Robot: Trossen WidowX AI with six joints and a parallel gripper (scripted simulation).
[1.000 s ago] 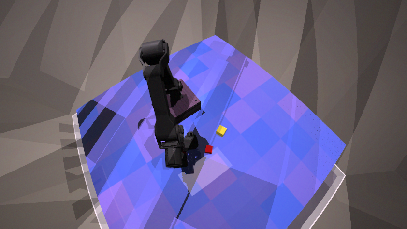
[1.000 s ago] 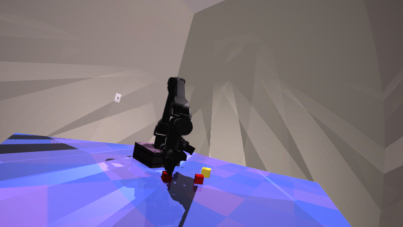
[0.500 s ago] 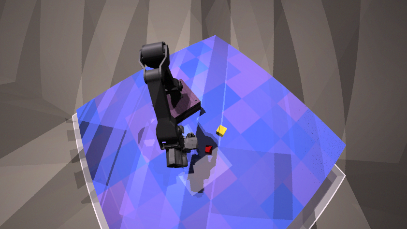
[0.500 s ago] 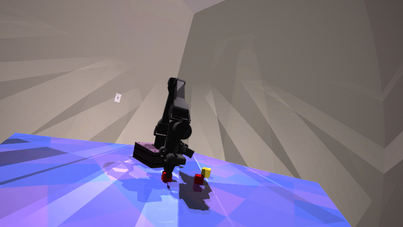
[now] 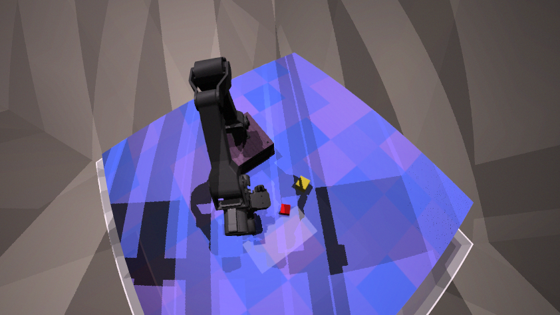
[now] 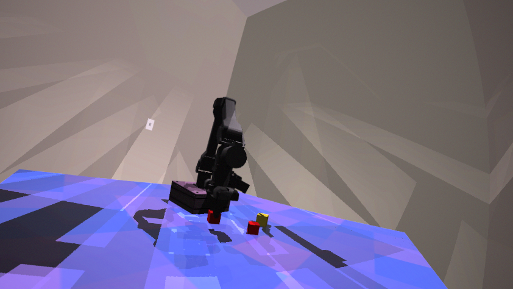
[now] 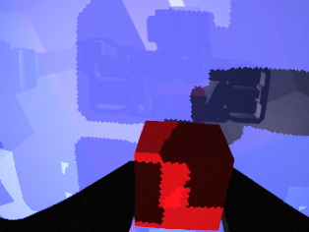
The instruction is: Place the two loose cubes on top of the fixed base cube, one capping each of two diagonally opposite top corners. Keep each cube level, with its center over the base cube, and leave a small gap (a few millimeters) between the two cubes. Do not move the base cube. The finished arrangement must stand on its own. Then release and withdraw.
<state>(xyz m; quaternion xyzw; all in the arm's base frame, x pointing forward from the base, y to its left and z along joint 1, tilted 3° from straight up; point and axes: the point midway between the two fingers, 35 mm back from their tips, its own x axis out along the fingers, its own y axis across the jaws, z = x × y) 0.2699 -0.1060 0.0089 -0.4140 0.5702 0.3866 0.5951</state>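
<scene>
Right now the yellow cube is 1 cm ahead of my gripper tip, 22 cm to the left of it and 2 cm below it. From my gripper tip the other things lie so: red cube (6 cm ahead, 12 cm to the left, 3 cm below).
</scene>
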